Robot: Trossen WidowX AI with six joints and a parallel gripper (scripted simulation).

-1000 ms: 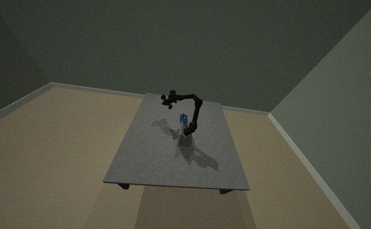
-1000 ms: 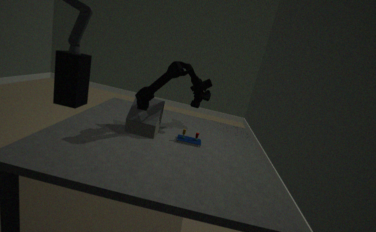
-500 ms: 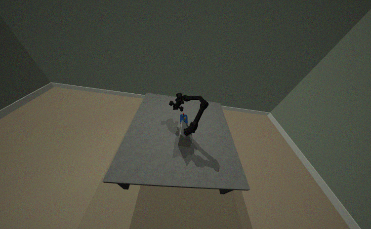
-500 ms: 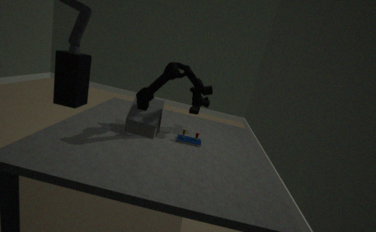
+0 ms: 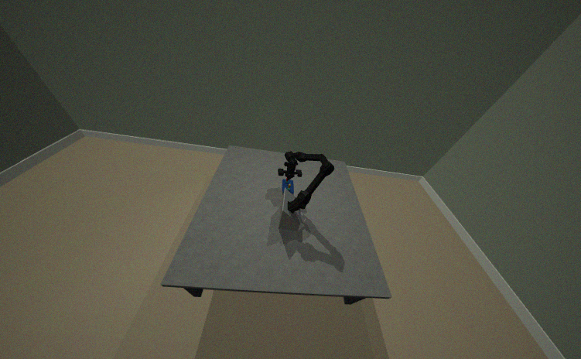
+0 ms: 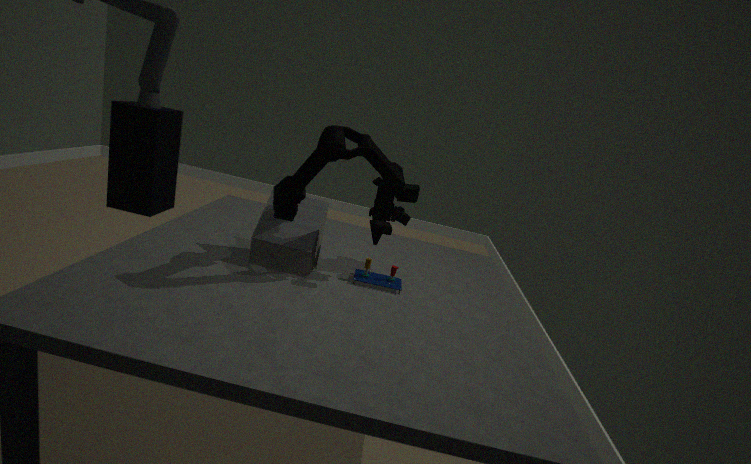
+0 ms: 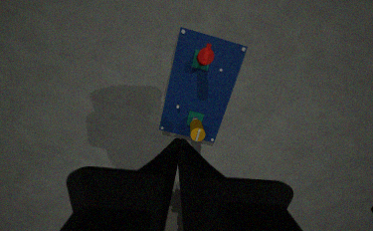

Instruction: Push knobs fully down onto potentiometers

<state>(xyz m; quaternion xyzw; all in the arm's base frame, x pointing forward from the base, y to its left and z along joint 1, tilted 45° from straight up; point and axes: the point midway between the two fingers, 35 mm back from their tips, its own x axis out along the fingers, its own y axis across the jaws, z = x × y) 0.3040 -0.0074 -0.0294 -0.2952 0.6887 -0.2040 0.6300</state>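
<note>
The yellow knob lies 1 cm behind my gripper tip, 2 cm to the right of it and 6 cm below it. From my gripper tip the other things lie so: red knob (8 cm ahead, 7 cm below).
</note>
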